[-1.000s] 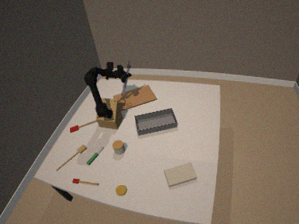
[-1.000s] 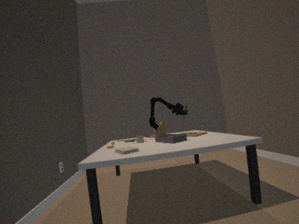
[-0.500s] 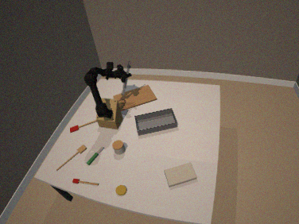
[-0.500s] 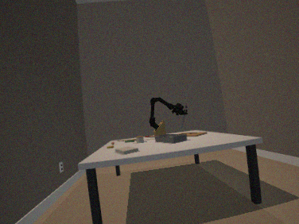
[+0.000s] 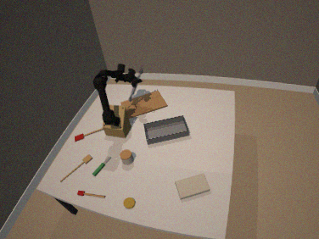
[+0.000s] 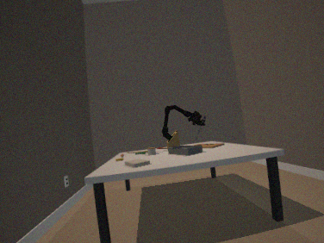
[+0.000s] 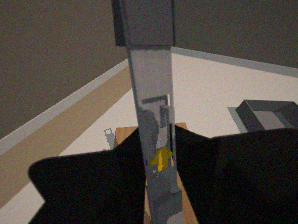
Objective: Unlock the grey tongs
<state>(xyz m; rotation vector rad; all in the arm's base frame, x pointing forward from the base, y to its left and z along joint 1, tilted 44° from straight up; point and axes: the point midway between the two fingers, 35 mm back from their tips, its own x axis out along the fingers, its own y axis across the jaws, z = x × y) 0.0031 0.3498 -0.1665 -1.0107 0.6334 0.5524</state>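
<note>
The yellow lock piece is 3 cm behind my gripper tip, 2 cm to the right of it and 2 cm above it. Also, from my gripper tip: red-headed spatula: 31 cm behind, 50 cm to the right, 23 cm below; grey roasting tin: 30 cm ahead, 27 cm to the right, 21 cm below; wooden board: 2 cm behind, 3 cm to the right, 23 cm below.
</note>
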